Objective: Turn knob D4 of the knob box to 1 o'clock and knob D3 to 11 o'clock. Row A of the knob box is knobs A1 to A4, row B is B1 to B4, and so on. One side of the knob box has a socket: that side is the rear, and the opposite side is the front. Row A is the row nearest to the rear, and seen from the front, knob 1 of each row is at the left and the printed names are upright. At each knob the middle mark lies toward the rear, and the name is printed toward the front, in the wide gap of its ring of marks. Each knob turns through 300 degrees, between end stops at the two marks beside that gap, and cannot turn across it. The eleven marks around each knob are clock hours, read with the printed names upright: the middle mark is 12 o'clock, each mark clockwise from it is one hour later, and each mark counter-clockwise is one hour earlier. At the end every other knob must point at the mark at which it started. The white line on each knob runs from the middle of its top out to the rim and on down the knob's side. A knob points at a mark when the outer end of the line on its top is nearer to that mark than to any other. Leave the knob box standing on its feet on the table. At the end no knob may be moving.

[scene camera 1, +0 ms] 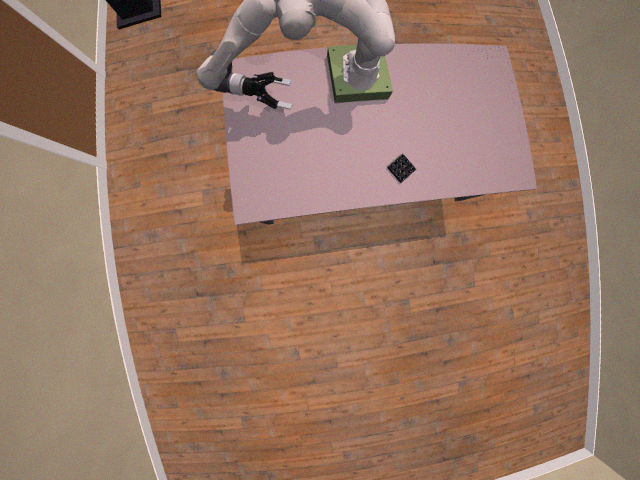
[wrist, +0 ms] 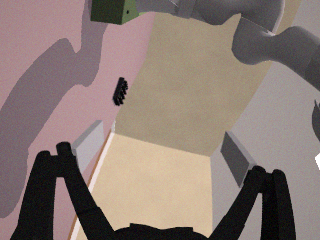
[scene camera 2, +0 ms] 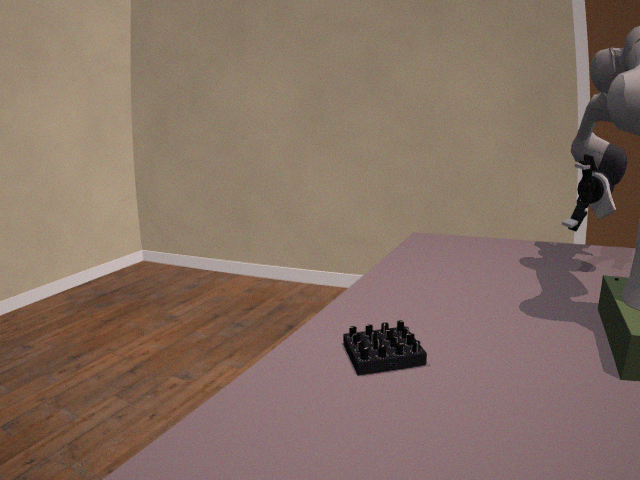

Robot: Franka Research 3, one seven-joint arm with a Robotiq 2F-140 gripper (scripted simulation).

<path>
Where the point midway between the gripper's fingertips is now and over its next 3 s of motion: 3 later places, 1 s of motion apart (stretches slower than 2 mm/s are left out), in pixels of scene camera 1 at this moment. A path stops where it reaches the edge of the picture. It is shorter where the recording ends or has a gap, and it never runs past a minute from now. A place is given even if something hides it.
The gripper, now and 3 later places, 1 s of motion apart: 290,95; 297,112; 301,119; 308,127
</path>
